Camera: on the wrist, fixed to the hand. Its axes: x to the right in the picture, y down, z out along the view.
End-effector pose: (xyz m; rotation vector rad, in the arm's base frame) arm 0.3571 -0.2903 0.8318 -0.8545 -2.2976 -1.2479
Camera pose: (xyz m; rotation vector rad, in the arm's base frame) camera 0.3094 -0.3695 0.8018 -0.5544 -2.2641 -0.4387
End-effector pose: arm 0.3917 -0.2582 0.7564 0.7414 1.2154 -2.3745
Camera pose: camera 0.3671 -0.1704 0.7900 1.2023 0.4092 -2.6880
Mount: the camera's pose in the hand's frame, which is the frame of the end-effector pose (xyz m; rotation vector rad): -0.0083 -0.0835 -0.0490 0.6645 0.1870 0.0851
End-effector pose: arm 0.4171 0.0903 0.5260 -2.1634 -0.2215 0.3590
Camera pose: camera 0.4236 0.0985 0.6226 -1.5370 0.0908 0.2315
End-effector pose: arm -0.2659 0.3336 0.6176 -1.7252 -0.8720 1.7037
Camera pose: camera -0.2222 0.3827 0.6891 -1.4318 -0.1136 1.6030
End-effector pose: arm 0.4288 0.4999 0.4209 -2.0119 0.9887 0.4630
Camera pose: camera 0.4874 0.4935 0.4981 -1.4299 1.1587 -0.0254
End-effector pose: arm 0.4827 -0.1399 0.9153 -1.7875 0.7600 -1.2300
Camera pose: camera 0.4362 -0.1067 0.9939 -1.1012 0.4429 -1.3983
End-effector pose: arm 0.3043 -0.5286 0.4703 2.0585 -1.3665 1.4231
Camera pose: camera 0.3444 -0.4486 0.5082 -1.9624 0.9053 -2.0720
